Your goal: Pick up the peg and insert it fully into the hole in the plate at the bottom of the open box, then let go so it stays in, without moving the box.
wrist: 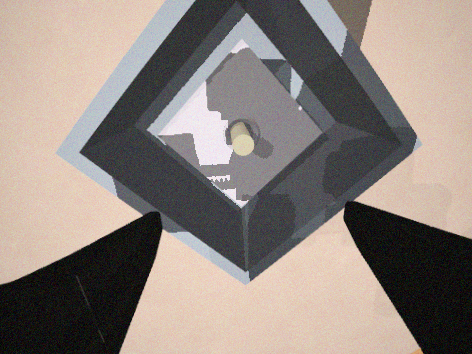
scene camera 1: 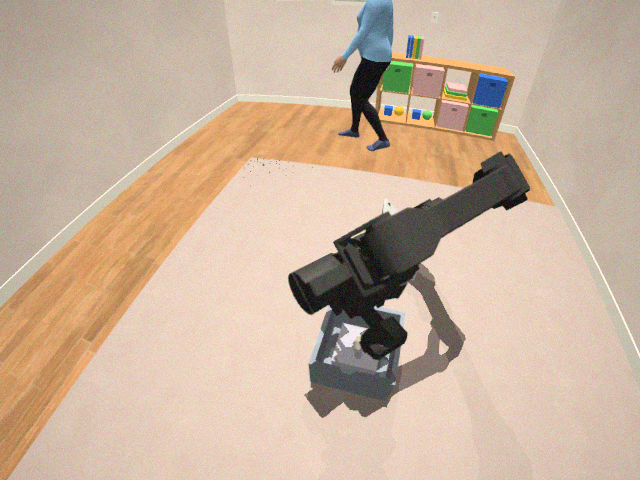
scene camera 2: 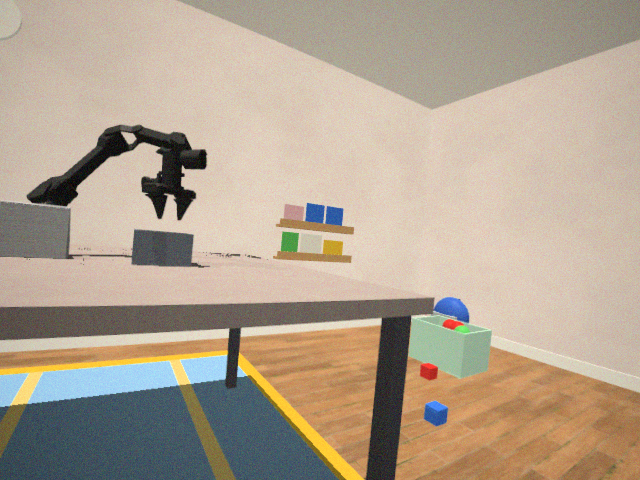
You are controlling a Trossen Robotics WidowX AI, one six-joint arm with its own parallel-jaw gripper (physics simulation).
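Places are measured from the arm's base along level axes (x ahead, y left, z up), in centimetres.
Where they show: gripper, fingertip midpoint: (wrist: 253, 215) (scene camera 1: 351, 332) (scene camera 2: 169, 219); arm's base at its link origin: (scene camera 2: 42, 221).
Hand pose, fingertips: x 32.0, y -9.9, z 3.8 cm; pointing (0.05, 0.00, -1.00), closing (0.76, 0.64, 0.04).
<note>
Things, the pixels of their top centre, and the offset from my fingertips. Level surfaces: height alone.
- pale yellow peg at its top centre: (wrist: 243, 145) (scene camera 1: 359, 339) dx -1.4, dy +1.7, dz -4.9 cm
- grey plate at its top centre: (wrist: 242, 134) (scene camera 1: 358, 345) dx -1.3, dy +1.8, dz -7.6 cm
- blue-grey box at its top centre: (wrist: 247, 148) (scene camera 1: 360, 337) (scene camera 2: 162, 231) dx -1.3, dy +1.8, dz -3.9 cm
- table at its surface level: dz -13.7 cm
The pale yellow peg (wrist: 243, 144) (scene camera 1: 357, 341) stands in the hole of the grey plate (wrist: 272, 100) at the bottom of the open box. A short length of it shows above the plate, leaning slightly in the wrist view; how deep it sits is hidden. The blue-grey box (wrist: 120, 85) (scene camera 1: 351, 379) (scene camera 2: 162, 248) rests on the table. My gripper (wrist: 253, 215) (scene camera 2: 170, 218) is wide open and empty, its fingertips above the box rim and apart from the peg. In scene camera 1 the arm hides part of the box.
The box's four walls surround the plate and peg. A large grey block (scene camera 2: 36, 229) stands on the table (scene camera 2: 289, 289) beside the box, near the arm's base. A white piece (scene camera 1: 387, 207) shows behind the arm. A person (scene camera 1: 373, 51) stands beyond the table.
</note>
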